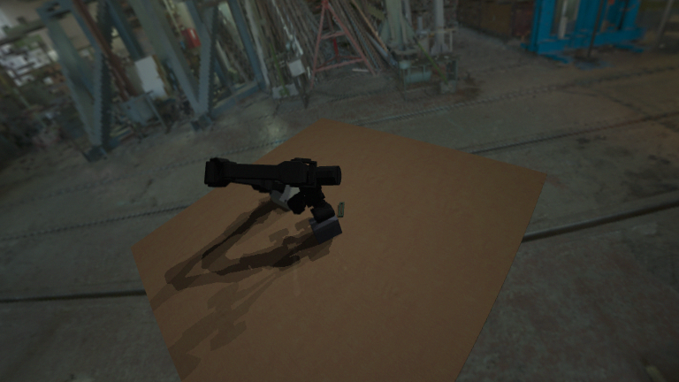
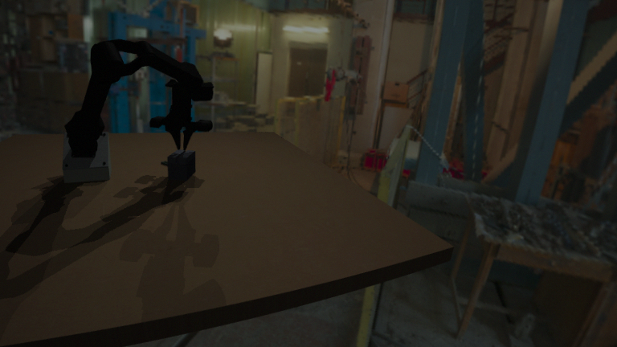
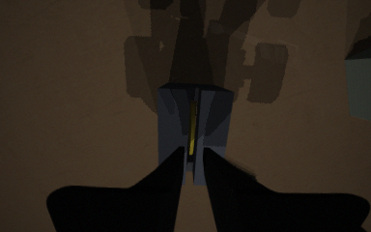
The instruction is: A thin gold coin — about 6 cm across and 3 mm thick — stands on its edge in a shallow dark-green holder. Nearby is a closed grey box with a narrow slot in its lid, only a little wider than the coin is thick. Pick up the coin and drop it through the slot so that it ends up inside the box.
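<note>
The gold coin is 5 cm below my gripper tip.
</note>
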